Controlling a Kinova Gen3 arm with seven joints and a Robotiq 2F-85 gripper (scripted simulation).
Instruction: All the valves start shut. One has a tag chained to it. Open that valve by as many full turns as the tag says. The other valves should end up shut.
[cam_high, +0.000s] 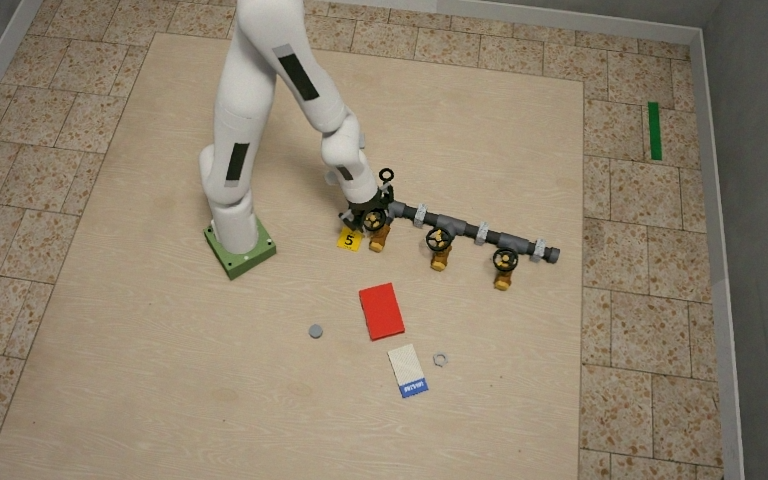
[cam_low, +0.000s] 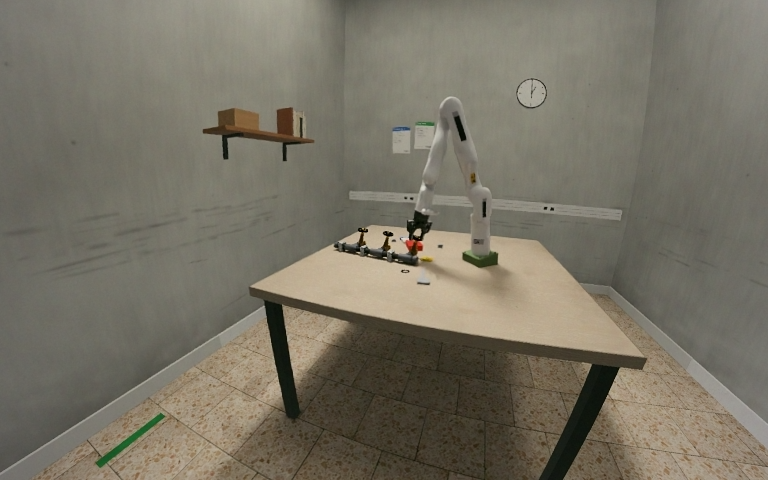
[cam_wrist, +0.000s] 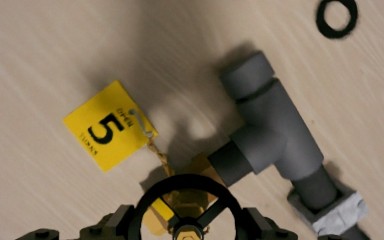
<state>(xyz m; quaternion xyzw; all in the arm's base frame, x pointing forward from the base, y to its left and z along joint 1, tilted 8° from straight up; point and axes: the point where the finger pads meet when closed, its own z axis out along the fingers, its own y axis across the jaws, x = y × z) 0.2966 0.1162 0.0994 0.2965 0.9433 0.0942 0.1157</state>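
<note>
Now: hand 11 cm above the yellow tag, 6 cm past it and 1 cm to the left of it. Round my hand: blue card (29 cm to the right, 19 cm ahead, 10 cm below); then red block (18 cm to the right, 10 cm below, 8 cm ahead); then grey disc (27 cm to the right, 10 cm below, 5 cm behind).
</note>
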